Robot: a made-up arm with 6 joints. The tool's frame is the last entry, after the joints.
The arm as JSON. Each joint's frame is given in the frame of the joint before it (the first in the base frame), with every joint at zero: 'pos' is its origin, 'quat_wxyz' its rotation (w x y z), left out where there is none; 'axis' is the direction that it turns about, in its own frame. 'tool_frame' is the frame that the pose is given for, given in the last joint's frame.
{
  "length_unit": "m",
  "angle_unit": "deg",
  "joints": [
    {
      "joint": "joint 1",
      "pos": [
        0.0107,
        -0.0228,
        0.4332
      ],
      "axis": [
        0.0,
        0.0,
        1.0
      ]
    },
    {
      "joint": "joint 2",
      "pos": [
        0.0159,
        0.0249,
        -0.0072
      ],
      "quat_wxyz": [
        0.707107,
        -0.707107,
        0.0,
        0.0
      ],
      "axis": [
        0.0,
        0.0,
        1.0
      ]
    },
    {
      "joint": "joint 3",
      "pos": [
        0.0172,
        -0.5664,
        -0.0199
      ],
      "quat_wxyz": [
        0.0,
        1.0,
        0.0,
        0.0
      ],
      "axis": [
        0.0,
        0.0,
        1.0
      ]
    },
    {
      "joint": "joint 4",
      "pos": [
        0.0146,
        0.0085,
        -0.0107
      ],
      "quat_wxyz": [
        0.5,
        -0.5,
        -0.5,
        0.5
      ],
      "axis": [
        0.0,
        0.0,
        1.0
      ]
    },
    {
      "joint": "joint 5",
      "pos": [
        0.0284,
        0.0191,
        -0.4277
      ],
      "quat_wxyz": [
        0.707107,
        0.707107,
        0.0,
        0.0
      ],
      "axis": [
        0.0,
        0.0,
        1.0
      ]
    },
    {
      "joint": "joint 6",
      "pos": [
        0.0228,
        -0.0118,
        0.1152
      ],
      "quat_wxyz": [
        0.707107,
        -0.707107,
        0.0,
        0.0
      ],
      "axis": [
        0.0,
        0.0,
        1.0
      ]
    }
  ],
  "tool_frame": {
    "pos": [
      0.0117,
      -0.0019,
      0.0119
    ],
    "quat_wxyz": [
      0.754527,
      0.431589,
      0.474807,
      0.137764
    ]
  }
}
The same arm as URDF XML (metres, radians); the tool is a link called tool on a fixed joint. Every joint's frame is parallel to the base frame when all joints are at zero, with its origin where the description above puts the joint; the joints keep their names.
<robot name="arm">
<link name="base"/>
<link name="link1"/>
<link name="link2"/>
<link name="link3"/>
<link name="link4"/>
<link name="link5"/>
<link name="link6"/>
<link name="tool"/>
<joint name="joint 1" type="continuous"><parent link="base"/><child link="link1"/><origin xyz="0.0107 -0.0228 0.4332" rpy="0 0 0"/><axis xyz="0 0 1"/></joint>
<joint name="joint 2" type="continuous"><parent link="link1"/><child link="link2"/><origin xyz="0.0159 0.0249 -0.0072" rpy="0 0 0"/><axis xyz="0 1 0"/></joint>
<joint name="joint 3" type="continuous"><parent link="link2"/><child link="link3"/><origin xyz="0.0172 -0.0199 0.5664" rpy="0 0 0"/><axis xyz="0 -1 0"/></joint>
<joint name="joint 4" type="continuous"><parent link="link3"/><child link="link4"/><origin xyz="0.0146 0.0107 0.0085" rpy="0 0 0"/><axis xyz="-1 0 0"/></joint>
<joint name="joint 5" type="continuous"><parent link="link4"/><child link="link5"/><origin xyz="0.4277 0.0191 0.0284" rpy="0 0 0"/><axis xyz="0 -1 0"/></joint>
<joint name="joint 6" type="continuous"><parent link="link5"/><child link="link6"/><origin xyz="0.0118 -0.1152 0.0228" rpy="0 0 0"/><axis xyz="-1 0 0"/></joint>
<joint name="tool_fixed" type="fixed"><parent link="link6"/><child link="tool"/><origin xyz="-0.0119 -0.0019 0.0117" rpy="0.2372 -0.5365 0.802"/></joint>
</robot>

